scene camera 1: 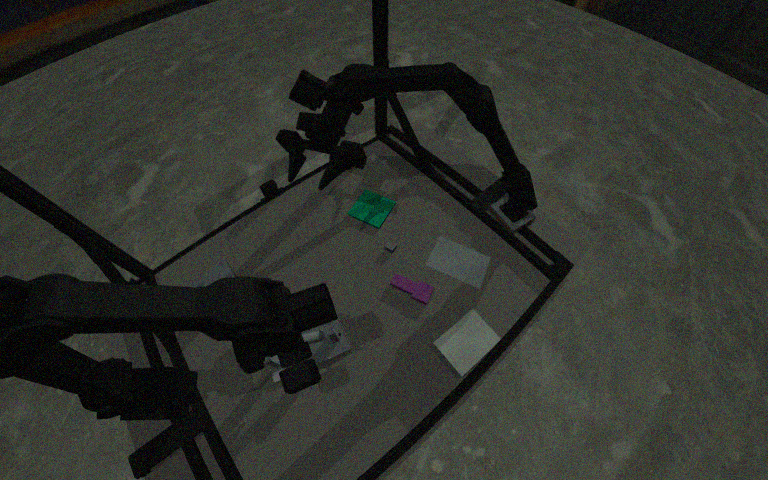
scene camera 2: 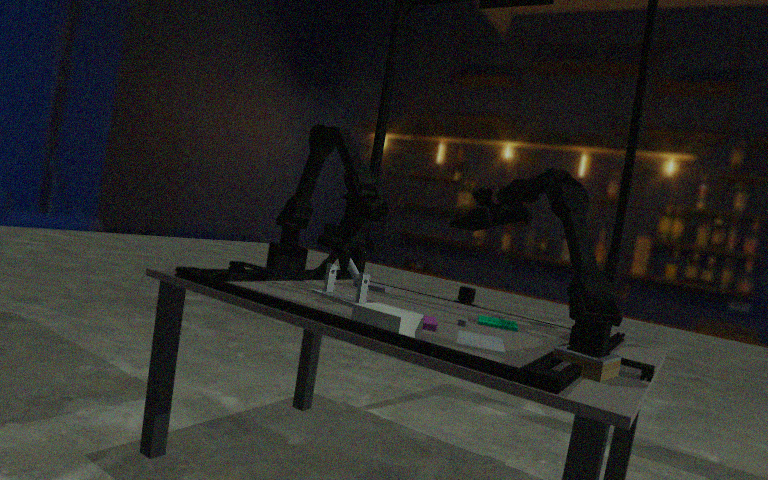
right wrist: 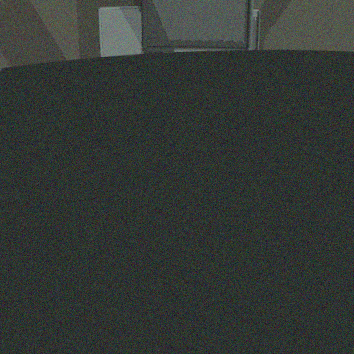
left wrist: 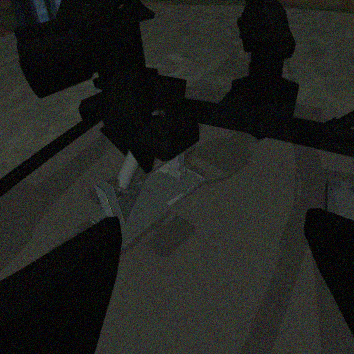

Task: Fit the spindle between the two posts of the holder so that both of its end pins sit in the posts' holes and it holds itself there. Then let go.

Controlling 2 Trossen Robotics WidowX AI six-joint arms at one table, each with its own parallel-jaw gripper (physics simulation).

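Frame: origin at the left arm's base, x ahead, y left, z up, level; centimetres.
Seen in the pictures: left gripper, fingertip midpoint: (scene camera 1: 304, 185) (scene camera 2: 450, 224) (left wrist: 213, 224); right gripper, fingertip midpoint: (scene camera 1: 299, 345) (scene camera 2: 346, 275) (left wrist: 142, 168); left arm's base at its link origin: (scene camera 1: 513, 210) (scene camera 2: 588, 352); right arm's base at its link origin: (scene camera 1: 144, 393) (scene camera 2: 288, 246) (left wrist: 264, 81).
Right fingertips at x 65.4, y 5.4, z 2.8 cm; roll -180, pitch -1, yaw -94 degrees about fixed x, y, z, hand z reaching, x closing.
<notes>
Pixels of each thing's top centre, then the offset from my right fingertips to it.
- pale holder at its top centre: (left wrist: 148, 196) (scene camera 1: 306, 349) (scene camera 2: 344, 296) dy -0.2, dx -0.1, dz -5.8 cm
- left post at its top centre: (scene camera 1: 265, 356) (scene camera 2: 332, 264) dy -0.5, dx +6.8, dz +1.9 cm
- right post at its top centre: (left wrist: 102, 185) (scene camera 1: 329, 328) (scene camera 2: 365, 273) dy +0.2, dx -7.0, dz +1.9 cm
- white box at its top centre: (scene camera 2: 389, 309) (scene camera 1: 467, 341) dy +16.2, dx -31.2, dz -1.7 cm
- purple piece at its top centre: (scene camera 2: 428, 319) (scene camera 1: 411, 286) dy -1.6, dx -28.4, dz -5.2 cm
- pale flat plate at its top centre: (scene camera 2: 480, 340) (scene camera 1: 458, 261) dy -1.6, dx -43.2, dz -6.2 cm
- small grey block at its top centre: (scene camera 2: 463, 319) (scene camera 1: 390, 245) dy -14.0, dx -29.7, dz -5.2 cm
- green slab at its top centre: (scene camera 2: 497, 321) (scene camera 1: 371, 207) dy -27.9, dx -31.5, dz -5.8 cm
The pale holder (scene camera 1: 328, 354) (left wrist: 160, 196) stands on the table; its two upright posts show in scene camera 2, a left post (scene camera 2: 331, 279) and a right post (scene camera 2: 363, 289). My right gripper (scene camera 1: 277, 363) (scene camera 2: 344, 260) (left wrist: 142, 168) is shut on the light, round spindle (scene camera 1: 313, 336) (scene camera 2: 353, 268) (left wrist: 128, 171) and holds it tilted over the holder. The spindle's low end appears between the posts in the left wrist view. Neither pin shows in a hole. A dark surface, apparently the spindle up close, fills most of the right wrist view. My left gripper (scene camera 1: 306, 183) (scene camera 2: 455, 223) (left wrist: 213, 224) is open and empty, high above the table.
A white box (scene camera 1: 467, 342) (scene camera 2: 387, 318), a purple piece (scene camera 1: 413, 288) (scene camera 2: 429, 323), a pale flat plate (scene camera 1: 458, 261) (scene camera 2: 480, 341), a small grey block (scene camera 1: 390, 247) (scene camera 2: 461, 322) and a green slab (scene camera 1: 372, 209) (scene camera 2: 498, 322) lie right of the holder. A dark frame borders the table.
</notes>
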